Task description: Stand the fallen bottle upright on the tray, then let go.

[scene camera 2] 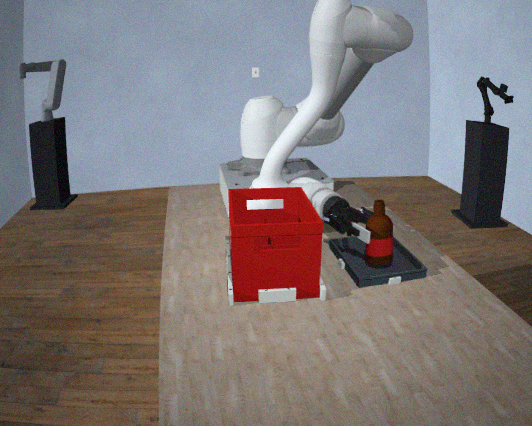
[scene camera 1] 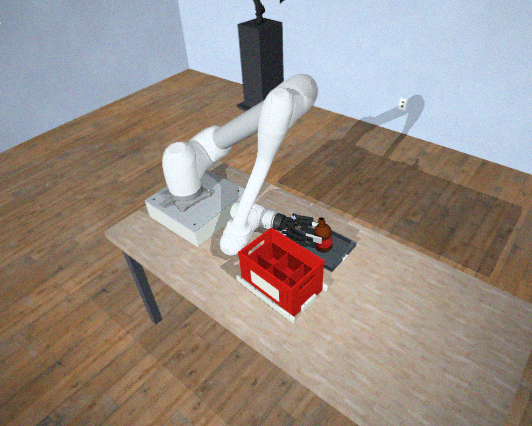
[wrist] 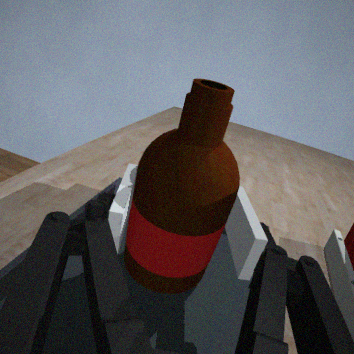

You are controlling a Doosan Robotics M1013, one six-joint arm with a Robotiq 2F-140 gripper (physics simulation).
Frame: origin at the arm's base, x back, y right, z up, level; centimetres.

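Seen in the pictures: gripper, fingertip midpoint: [scene camera 2: 381,234] [scene camera 1: 324,234] [wrist: 182,192]; arm's base, link origin: [scene camera 1: 187,195].
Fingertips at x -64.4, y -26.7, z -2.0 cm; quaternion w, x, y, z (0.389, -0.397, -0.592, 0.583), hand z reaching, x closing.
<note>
Pixels of each thing's top centre, then the offset from my fingertips to it.
- brown bottle with a red label, top centre: [wrist: 211,80] [scene camera 2: 381,201] [scene camera 1: 323,219] dx +0.8, dy +0.3, dz +8.6 cm
- red divided crate, top centre: [scene camera 2: 270,203] [scene camera 1: 280,256] dx -1.5, dy +27.8, dz +9.0 cm
The brown bottle with a red label [scene camera 1: 324,244] [scene camera 2: 380,247] [wrist: 175,250] is upright, with its neck up and its base at the floor of the dark tray [scene camera 1: 341,245] [scene camera 2: 355,257] [wrist: 215,295]. It looks tilted in the wrist view, but vertical in both scene views. Its base appears to rest on the tray; the exact contact is hard to make out. My gripper [scene camera 1: 319,232] [scene camera 2: 370,225] [wrist: 182,192] reaches in low from the side and is shut on the bottle, with light pads on both sides of its body.
A red divided crate [scene camera 1: 287,300] [scene camera 2: 275,270] stands beside the tray, close to my arm and gripper, with white brackets around its base. The crate's edge shows at the right of the wrist view. Low white clips sit at the tray's edges.
</note>
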